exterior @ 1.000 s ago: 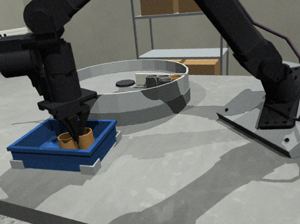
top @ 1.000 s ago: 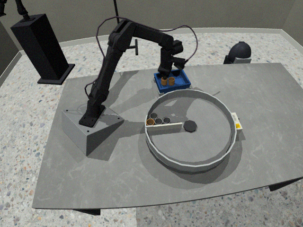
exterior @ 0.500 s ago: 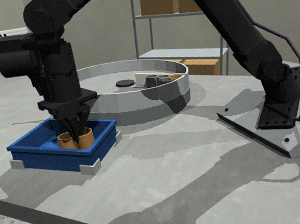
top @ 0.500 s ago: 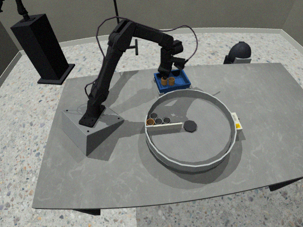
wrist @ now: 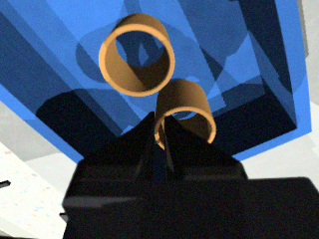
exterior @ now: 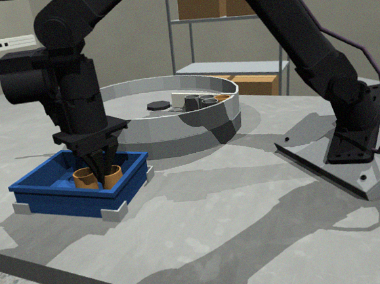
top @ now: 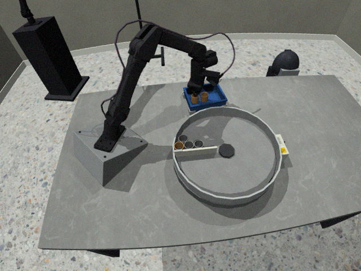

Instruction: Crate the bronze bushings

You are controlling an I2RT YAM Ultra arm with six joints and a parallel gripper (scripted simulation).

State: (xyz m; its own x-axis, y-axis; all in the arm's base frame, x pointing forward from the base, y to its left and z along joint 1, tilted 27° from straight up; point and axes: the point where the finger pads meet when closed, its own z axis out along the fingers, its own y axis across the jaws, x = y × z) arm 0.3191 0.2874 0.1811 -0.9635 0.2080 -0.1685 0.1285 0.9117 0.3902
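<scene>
The blue crate lies 5 cm ahead of my hand and 2 cm below it. Also, from my hand: turntable: 33 cm to the right, 16 cm ahead, 1 cm above.
</scene>
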